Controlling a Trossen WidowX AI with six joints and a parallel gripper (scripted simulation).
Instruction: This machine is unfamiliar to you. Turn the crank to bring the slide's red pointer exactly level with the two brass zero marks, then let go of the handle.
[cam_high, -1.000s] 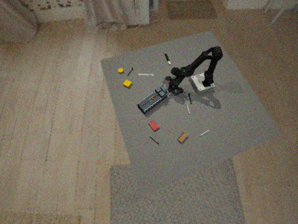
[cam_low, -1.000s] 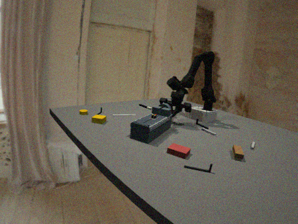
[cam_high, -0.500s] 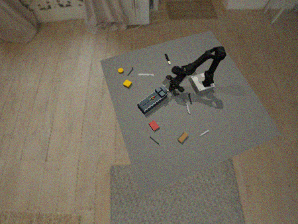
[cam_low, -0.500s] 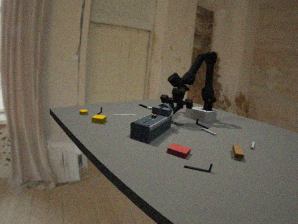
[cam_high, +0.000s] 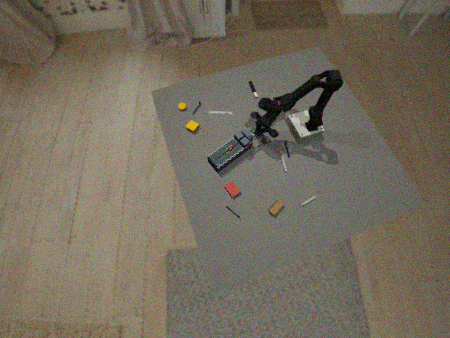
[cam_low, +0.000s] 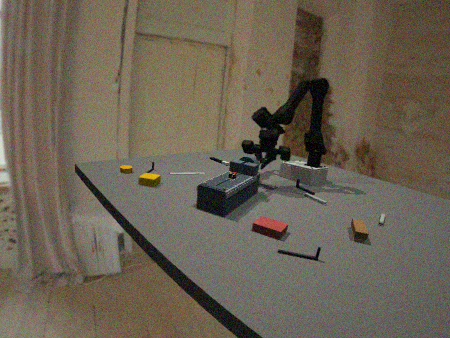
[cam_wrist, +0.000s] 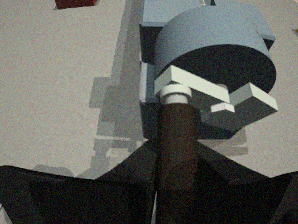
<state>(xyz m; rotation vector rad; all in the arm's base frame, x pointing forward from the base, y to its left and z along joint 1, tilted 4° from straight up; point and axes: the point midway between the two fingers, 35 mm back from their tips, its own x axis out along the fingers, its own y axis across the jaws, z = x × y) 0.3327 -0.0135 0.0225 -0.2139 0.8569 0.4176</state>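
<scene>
Now: gripper tip 140 mm short of the red pointer and 40 mm to the right of it. From my gripper tip the other things lie so: dark handle 20 mm above, 10 mm to the right, 10 mm behind; then yellow block 340 mm ahead, 180 mm to the right, 70 mm below; then red block 260 mm to the left, 190 mm ahead, 70 mm below.
</scene>
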